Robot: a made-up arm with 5 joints.
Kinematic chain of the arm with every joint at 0, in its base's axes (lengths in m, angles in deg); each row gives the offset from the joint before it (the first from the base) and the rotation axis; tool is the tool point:
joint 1: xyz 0 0 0.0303 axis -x
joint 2: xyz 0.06 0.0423 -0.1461 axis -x
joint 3: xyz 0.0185 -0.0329 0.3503 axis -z
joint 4: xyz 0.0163 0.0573 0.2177 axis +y
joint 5: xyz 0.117 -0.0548 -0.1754 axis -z
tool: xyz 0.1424 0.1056 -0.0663
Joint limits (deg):
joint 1: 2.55..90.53
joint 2: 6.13..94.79
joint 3: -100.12..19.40
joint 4: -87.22..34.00
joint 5: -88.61..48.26
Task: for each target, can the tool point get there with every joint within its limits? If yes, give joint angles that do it. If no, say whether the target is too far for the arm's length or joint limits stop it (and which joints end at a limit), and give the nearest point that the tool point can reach.
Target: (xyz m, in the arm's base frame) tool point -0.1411 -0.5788 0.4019
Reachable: no: joint limits stop it (at a limit: joint 1, joint 2, joint 3, joint 4, joint 5) | nearest point -0.0479 -0.0718 0.2623 | short by 0.534 m
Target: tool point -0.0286 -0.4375 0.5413
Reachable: no: joint limits stop it (at a limit: joint 1, joint 2, joint 3, joint 4, joint 5) | nearest point -0.0479 -0.0718 0.2623 | short by 0.460 m
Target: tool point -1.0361 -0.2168 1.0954
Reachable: no: too far | nearest point -0.1329 0.3451 0.5826 | short by 1.181 m
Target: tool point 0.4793 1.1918 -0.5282
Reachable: no: too far | nearest point 0.3119 0.8495 -0.3678 | short by 0.413 m
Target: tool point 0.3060 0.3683 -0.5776
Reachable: yes | joints 69.72 43.69 -52.84 -52.76 34.88
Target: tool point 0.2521 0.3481 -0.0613
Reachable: yes | joints 10.74 39.97 -22.39 7.30 -3.64
